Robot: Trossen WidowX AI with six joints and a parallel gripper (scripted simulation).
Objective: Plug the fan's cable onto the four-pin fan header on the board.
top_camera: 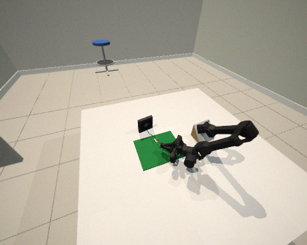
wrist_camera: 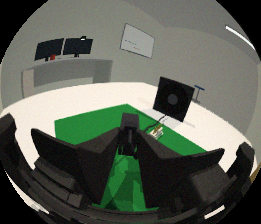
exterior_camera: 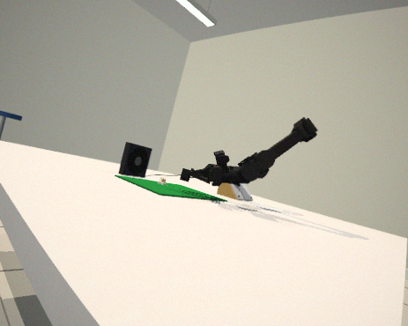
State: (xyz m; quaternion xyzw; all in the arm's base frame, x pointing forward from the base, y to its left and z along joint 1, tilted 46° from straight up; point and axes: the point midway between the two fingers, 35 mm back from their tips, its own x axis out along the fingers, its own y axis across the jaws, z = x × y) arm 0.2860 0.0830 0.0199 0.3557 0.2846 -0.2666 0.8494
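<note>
My gripper tip is now 80 mm above the green board, 30 mm to the left of it and 20 mm short of it. From my gripper tip the other things lie so: black plug: 10 mm below; four-pin header: 100 mm to the right, 70 mm below, 20 mm ahead; black fan: 230 mm to the right, 60 mm ahead, 10 mm below.
</note>
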